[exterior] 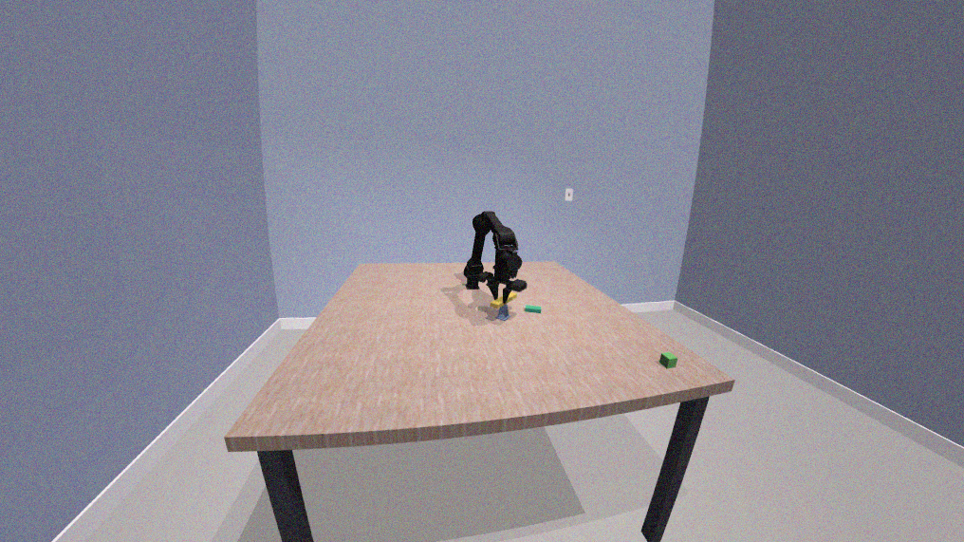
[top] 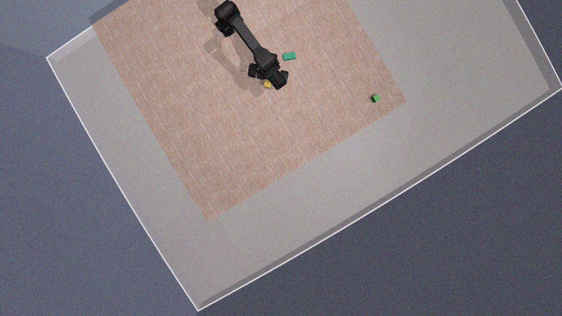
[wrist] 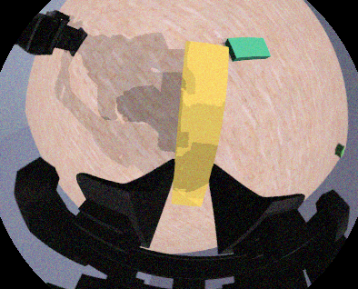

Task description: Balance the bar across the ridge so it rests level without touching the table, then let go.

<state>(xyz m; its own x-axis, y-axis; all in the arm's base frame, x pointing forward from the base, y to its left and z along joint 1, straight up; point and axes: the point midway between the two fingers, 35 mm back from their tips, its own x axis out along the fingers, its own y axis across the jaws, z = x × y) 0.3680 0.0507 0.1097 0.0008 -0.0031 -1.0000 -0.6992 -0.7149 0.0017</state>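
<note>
Now: gripper tip 2 cm past the yellow bar and 2 cm to the right of it. The rest, counted from my gripper tip: teal-green block: 6 cm behind, 16 cm to the left, 7 cm below; then green cube: 37 cm ahead, 45 cm to the left, 6 cm below.
</note>
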